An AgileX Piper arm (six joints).
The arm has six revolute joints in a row. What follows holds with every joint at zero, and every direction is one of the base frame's. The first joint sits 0.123 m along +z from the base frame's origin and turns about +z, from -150 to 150 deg. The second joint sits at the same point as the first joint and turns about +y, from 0 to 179.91 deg. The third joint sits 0.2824 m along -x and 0.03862 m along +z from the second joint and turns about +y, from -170 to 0 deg. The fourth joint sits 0.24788 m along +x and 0.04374 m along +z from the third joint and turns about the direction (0.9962, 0, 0.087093), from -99.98 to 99.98 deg. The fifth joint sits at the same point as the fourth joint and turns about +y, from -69.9 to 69.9 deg. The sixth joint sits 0.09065 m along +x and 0.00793 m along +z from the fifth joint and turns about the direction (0.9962, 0, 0.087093), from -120 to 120 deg. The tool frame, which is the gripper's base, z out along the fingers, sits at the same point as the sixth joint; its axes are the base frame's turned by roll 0, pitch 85.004 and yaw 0 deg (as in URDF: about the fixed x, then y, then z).
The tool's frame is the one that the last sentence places.
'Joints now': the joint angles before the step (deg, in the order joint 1, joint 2, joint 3, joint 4, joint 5, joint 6). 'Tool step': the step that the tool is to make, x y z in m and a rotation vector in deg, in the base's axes. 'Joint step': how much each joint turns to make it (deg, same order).
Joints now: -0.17 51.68 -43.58 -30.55 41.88 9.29
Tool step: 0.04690 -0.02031 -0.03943 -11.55 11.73 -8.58
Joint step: -0.01 15.65 -0.45 -20.42 4.33 14.72
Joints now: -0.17 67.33 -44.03 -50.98 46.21 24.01
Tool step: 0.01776 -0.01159 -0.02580 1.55 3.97 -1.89
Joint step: -3.44 6.66 0.00 -0.08 -3.18 1.17
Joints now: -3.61 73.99 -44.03 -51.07 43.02 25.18
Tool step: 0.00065 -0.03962 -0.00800 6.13 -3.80 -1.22
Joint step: -13.12 1.64 0.00 9.42 -12.87 -10.55
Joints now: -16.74 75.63 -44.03 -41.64 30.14 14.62
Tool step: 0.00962 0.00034 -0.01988 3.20 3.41 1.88
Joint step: -0.30 4.12 0.00 4.87 -1.78 -4.70
